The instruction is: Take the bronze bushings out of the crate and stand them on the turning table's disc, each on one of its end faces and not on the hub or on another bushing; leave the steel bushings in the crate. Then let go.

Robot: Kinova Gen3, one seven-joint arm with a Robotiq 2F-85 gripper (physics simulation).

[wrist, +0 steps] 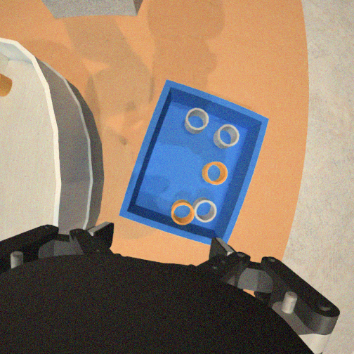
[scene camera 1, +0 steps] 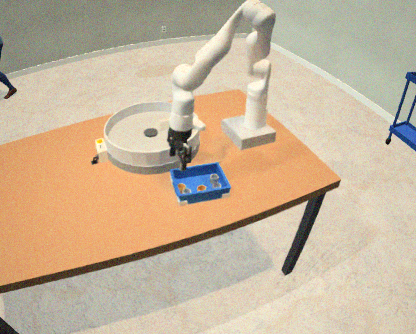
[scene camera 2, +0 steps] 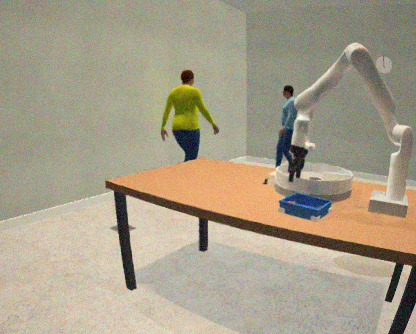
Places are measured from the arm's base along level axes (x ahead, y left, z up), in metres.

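Where they show: gripper, fingertip midpoint: [scene camera 1: 177,163] [scene camera 2: 294,180]; arm's base at its link origin: [scene camera 1: 253,124] [scene camera 2: 394,198].
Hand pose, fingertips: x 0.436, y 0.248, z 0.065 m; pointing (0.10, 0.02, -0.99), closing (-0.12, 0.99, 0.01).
Observation:
Things, the pixels of their centre, and the offset from my fingertips. "pt": a spot on its surface instead.
- blue crate at the middle of its body: [scene camera 1: 199,183] [scene camera 2: 305,206] 0.076 m back, 0.021 m left, 0.095 m down
- disc at the middle of its body: [scene camera 1: 150,133] [scene camera 2: 314,180] 0.026 m ahead, 0.319 m right, 0.068 m down
- dark hub at the middle of its body: [scene camera 1: 150,132] 0.026 m ahead, 0.319 m right, 0.063 m down
- small box with a yellow top, surface spot: [scene camera 1: 100,145] pt 0.260 m ahead, 0.295 m right, 0.062 m down
My gripper [scene camera 1: 179,160] [scene camera 2: 295,178] [wrist: 161,241] is open and empty, above and beside the crate's edge nearest the turning table. The blue crate [scene camera 1: 205,196] [scene camera 2: 300,210] [wrist: 145,150] holds two bronze bushings: one [wrist: 204,173] near the middle of a long side, one [wrist: 173,214] at the fingers' end, close beside a steel bushing [wrist: 215,210]. Two more steel bushings [wrist: 195,130] [wrist: 225,146] stand at the far end. One bronze bushing [wrist: 5,85] is on the disc [scene camera 1: 127,135] [wrist: 25,165], partly cut off at the wrist view's left edge. The dark hub [scene camera 1: 150,132] is mid-disc.
A high pale wall [scene camera 1: 140,157] [scene camera 2: 320,188] [wrist: 51,115] rings the disc beside the crate. A small box with a yellow top [scene camera 1: 100,145] is at its far side. The arm's base [scene camera 1: 248,135] [scene camera 2: 387,205] stands on the table. Two people [scene camera 2: 186,110] [scene camera 2: 288,117] are behind the table.

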